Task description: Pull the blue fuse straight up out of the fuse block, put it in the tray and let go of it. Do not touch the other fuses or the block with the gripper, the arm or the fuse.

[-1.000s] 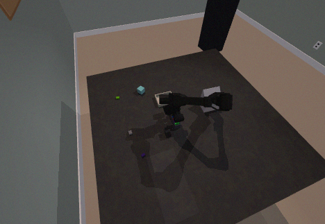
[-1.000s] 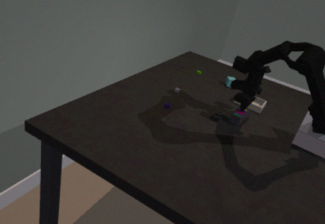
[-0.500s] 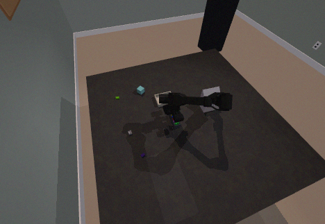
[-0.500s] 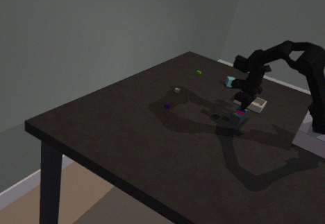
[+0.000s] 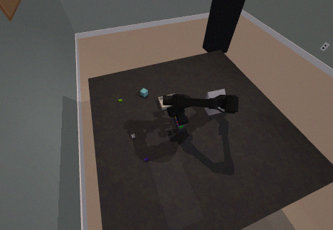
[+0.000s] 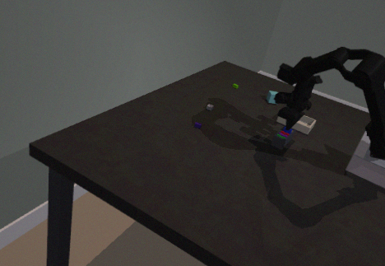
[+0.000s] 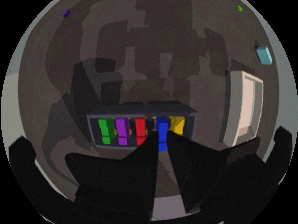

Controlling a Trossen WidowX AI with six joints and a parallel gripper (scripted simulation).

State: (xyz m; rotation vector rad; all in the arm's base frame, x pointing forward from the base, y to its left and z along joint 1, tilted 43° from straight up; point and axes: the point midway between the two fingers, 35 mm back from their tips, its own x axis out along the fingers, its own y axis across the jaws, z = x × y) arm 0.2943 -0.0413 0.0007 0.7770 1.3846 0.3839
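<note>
Now: the yellow fuse 2 cm to the right of my gripper tip and 2 cm below it. From my gripper tip the other things lie so: red fuse 2 cm to the left, 2 cm below; then blue fuse 1 cm below; then purple fuse 4 cm to the left, 2 cm below, 1 cm ahead.
</note>
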